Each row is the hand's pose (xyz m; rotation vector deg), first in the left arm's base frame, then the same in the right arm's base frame.
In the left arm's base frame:
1: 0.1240 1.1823 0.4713 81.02 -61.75 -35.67
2: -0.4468 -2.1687 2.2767 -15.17 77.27 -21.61
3: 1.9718 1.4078 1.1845 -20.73 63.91 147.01
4: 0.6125 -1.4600 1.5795 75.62 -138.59 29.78
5: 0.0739 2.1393 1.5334 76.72 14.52 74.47
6: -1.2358 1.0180 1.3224 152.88 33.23 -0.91
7: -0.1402 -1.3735 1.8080 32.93 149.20 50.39
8: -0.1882 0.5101 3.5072 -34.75 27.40 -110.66
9: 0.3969 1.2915 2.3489 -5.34 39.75 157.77
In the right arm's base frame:
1: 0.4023 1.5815 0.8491 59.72 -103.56 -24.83
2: -2.3246 -0.3361 2.7730 -6.73 51.09 -56.69
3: 1.7519 1.3949 2.3042 -36.11 71.98 102.59
4: -0.8902 -0.3904 2.5490 29.68 -155.25 62.98
5: 0.4777 2.8294 1.5444 42.80 -8.60 61.21
6: -1.0548 2.2646 0.9530 132.92 -10.06 18.21
7: -1.5269 0.0419 2.3645 42.81 116.04 21.27
8: -1.2059 2.3252 3.4233 -14.45 0.81 -144.99
9: 0.0407 2.3193 2.5627 -30.19 50.88 118.10

